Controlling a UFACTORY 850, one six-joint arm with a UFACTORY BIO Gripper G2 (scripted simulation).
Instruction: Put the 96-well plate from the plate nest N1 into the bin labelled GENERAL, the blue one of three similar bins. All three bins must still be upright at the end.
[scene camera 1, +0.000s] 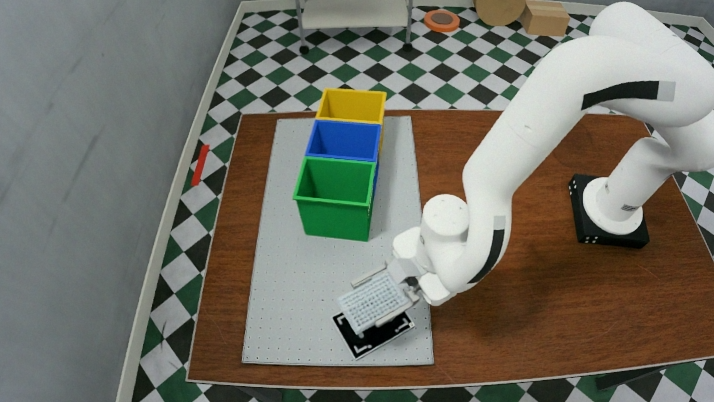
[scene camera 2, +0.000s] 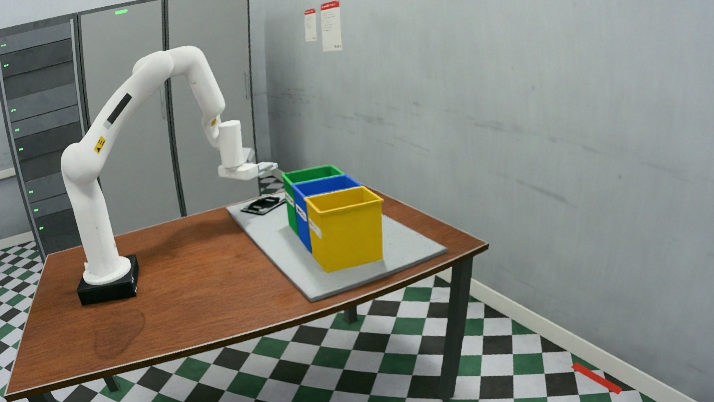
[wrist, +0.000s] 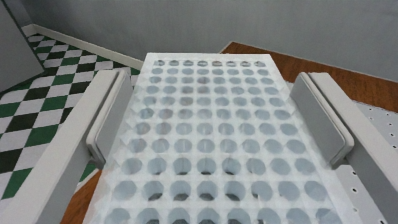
Labels:
blue bin: scene camera 1 351, 139; scene camera 2 322, 186; not seen in the wrist view (out of frame)
green bin: scene camera 1; scene camera 2; not seen in the wrist view (out of frame)
yellow bin: scene camera 1; scene camera 2; not seen in the wrist view (out of frame)
same spot on green bin: (scene camera 2: 325, 171) = (scene camera 1: 304, 201)
same spot on yellow bin: (scene camera 2: 345, 226) = (scene camera 1: 362, 106)

